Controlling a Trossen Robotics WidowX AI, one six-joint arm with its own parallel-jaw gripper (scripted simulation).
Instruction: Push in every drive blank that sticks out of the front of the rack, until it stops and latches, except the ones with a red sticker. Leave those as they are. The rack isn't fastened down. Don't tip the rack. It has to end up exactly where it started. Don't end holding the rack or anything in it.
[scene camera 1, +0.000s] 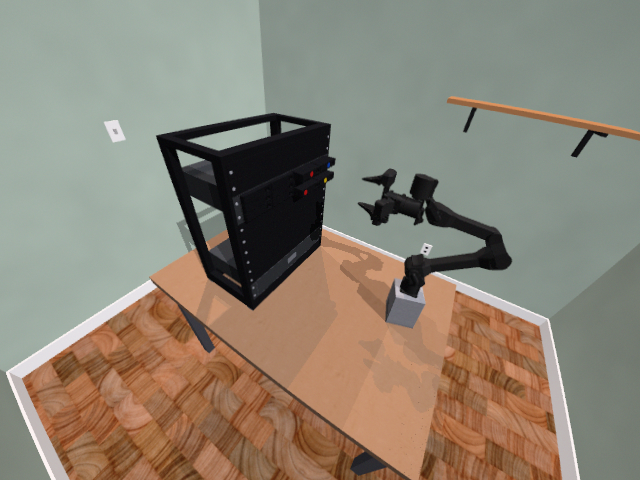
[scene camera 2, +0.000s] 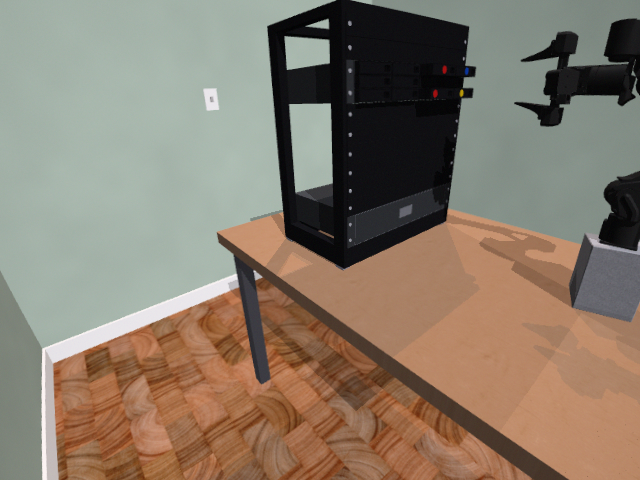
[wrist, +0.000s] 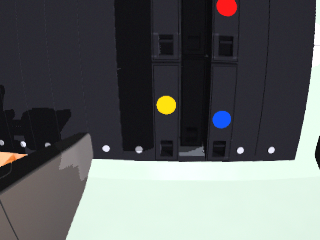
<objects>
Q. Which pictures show my gripper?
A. Scene camera 1, scene camera 2 and the wrist view: all of them.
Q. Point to my gripper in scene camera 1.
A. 360, 191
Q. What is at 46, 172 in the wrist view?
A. My gripper.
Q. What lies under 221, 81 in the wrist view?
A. A drive blank.
</objects>
